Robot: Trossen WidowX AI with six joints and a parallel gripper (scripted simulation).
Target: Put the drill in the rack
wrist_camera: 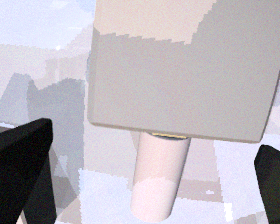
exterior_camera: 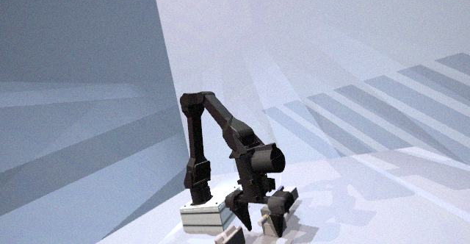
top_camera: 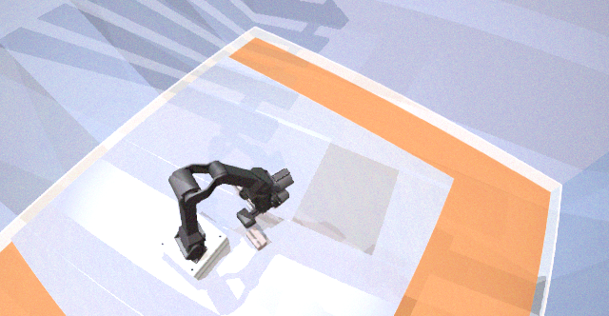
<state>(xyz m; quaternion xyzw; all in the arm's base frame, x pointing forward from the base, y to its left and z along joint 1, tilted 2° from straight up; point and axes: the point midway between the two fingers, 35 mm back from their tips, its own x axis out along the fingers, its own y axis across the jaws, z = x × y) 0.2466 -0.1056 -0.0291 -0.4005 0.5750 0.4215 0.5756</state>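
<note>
Right now the pale drill cylinder is 20 mm ahead of my gripper tip, 50 mm to the left of it and 20 mm above it. From my gripper tip the other things lie so: rack 90 mm behind, 20 mm to the right; blue key 40 mm ahead, 130 mm to the left, 30 mm above; block 40 mm ahead, 110 mm to the left, 10 mm above.
</note>
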